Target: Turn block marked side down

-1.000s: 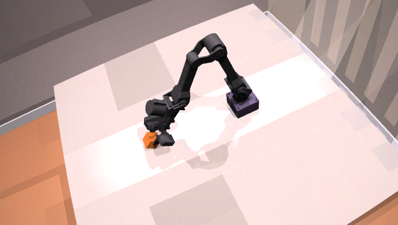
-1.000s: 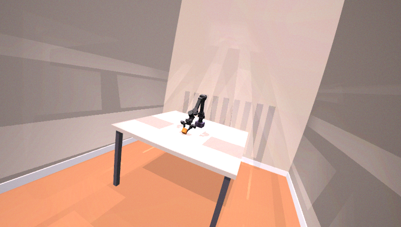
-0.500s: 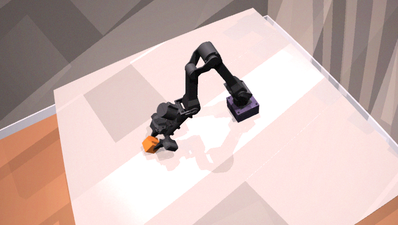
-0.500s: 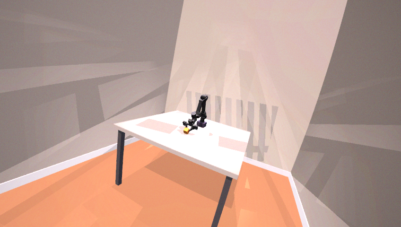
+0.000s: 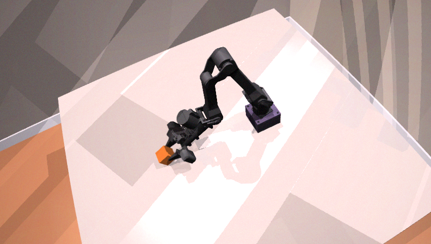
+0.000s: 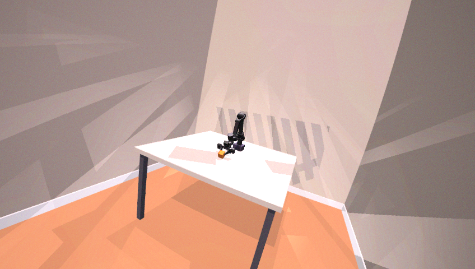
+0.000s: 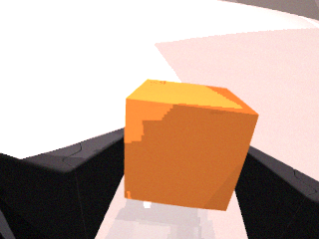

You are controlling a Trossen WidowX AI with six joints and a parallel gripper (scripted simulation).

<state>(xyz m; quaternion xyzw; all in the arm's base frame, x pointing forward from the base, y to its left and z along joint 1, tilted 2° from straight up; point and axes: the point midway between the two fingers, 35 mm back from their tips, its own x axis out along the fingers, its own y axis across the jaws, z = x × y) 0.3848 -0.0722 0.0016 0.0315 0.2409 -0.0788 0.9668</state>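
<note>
My gripper tip is now 10 mm above the orange block.
</note>
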